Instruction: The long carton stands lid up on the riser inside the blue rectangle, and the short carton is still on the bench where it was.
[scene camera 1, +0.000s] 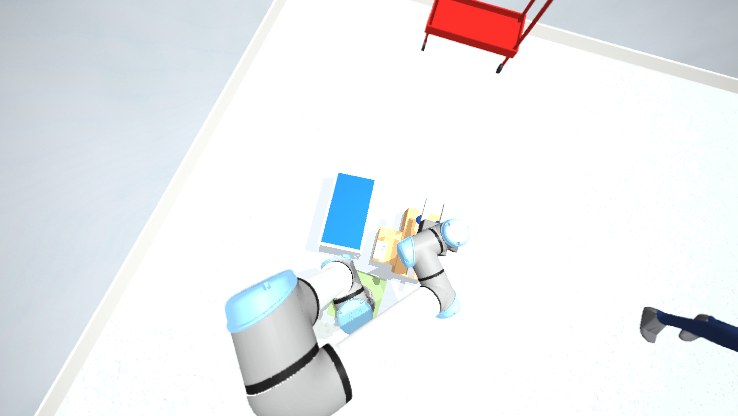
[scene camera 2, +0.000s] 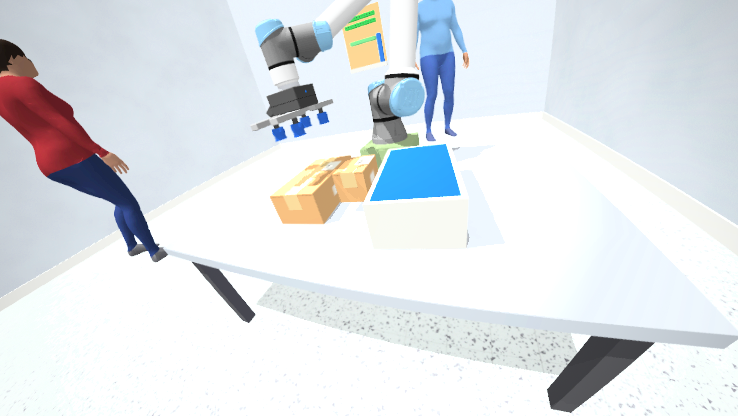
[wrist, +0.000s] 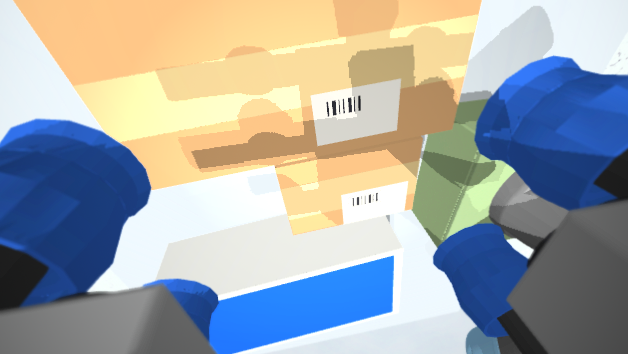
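Seen in the pictures: hand, tool point: (scene camera 2: 304, 130) (wrist: 325, 223); arm's base, link origin: (scene camera 2: 389, 139).
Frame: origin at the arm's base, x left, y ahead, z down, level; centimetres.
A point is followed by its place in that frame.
Observation:
The long carton (scene camera 1: 410, 219) @(y 41.5, x -13.8, z 0.0 cm) (scene camera 2: 304, 201) @(y 47.1, x -15.3, z 2.3 cm) (wrist: 250, 100) @(y 35.2, x -18.7, z 0.0 cm) rests on the bench (scene camera 2: 258, 242) @(y 56.4, x -29.8, z 10.3 cm), its taped top face up. The short carton (scene camera 1: 387, 242) @(y 28.2, x -6.1, z 0.0 cm) (scene camera 2: 354, 180) @(y 34.6, x -4.5, z 2.6 cm) (wrist: 350, 172) @(y 26.9, x -9.3, z 0.0 cm) stands on the bench between the long carton and the white riser (scene camera 1: 338, 250) @(y 19.7, x 14.4, z -1.7 cm) (scene camera 2: 418, 224) @(y 55.6, x 16.9, z 3.6 cm) (wrist: 280, 255) @(y 37.2, x 5.0, z 2.1 cm). The blue rectangle (scene camera 1: 348, 211) @(y 36.9, x 14.9, z -1.7 cm) (scene camera 2: 418, 175) @(y 43.7, x 16.2, z -1.7 cm) (wrist: 310, 305) @(y 34.4, x 13.7, z -1.7 cm) covers most of the riser's top and bears no carton. My gripper (scene camera 2: 300, 126) (wrist: 325, 223) @(y 31.9, x -18.3, z -14.3 cm) is open, its four blue cups holding nothing. It hangs above the long carton, apart from it. In scene camera 1 the arm hides part of the long carton.
A green block (scene camera 1: 377, 284) @(y 9.5, x -6.3, z -0.2 cm) (scene camera 2: 408, 139) @(y 3.5, x 8.4, z 0.1 cm) (wrist: 450, 175) @(y 12.0, x -2.9, z 3.3 cm) under the arm's base is close to the short carton and riser. A red cart (scene camera 1: 472, 47) stands farther off. A person in red (scene camera 2: 43, 113) and one in light blue (scene camera 2: 436, 31) stand beyond the bench.

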